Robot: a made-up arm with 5 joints.
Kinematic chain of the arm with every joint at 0, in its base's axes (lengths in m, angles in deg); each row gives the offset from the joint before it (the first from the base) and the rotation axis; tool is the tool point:
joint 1: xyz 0 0 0.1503 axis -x
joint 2: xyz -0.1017 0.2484 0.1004 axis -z
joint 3: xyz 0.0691 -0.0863 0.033 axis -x
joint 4: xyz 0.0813 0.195 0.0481 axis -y
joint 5: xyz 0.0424 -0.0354 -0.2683 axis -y
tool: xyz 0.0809 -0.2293 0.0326
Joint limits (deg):
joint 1: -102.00..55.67
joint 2: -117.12..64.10
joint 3: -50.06..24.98
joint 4: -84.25..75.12
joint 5: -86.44..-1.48
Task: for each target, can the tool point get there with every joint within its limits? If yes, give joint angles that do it. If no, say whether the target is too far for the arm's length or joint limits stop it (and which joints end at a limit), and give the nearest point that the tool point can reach.
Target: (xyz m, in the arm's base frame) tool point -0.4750 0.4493 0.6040
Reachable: no: joint limits stop it (at a limit: joint 2, joint 3, joint 5) | nearest point -0.3063 0.4242 0.5786 | short by 0.172 m
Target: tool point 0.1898 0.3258 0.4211
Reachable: yes | joints -54.04 -58.44 1.81 2.93 -39.98
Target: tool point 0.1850 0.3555 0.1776
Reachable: yes | joints -18.09 -62.04 12.80 -12.17 -20.44
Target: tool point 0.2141 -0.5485 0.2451
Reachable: no: joint limits stop it (at a limit: joint 3, joint 4) | nearest point 0.1297 -0.2995 0.2021 | short by 0.266 m
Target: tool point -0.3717 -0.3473 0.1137
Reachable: no: joint limits stop it (at a limit: joint 2, joint 3, joint 5) | nearest point -0.2254 -0.1498 0.1345 | short by 0.247 m
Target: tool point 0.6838 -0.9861 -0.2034
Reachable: no: too far | nearest point 0.3255 -0.2518 0.1343 | short by 0.884 m
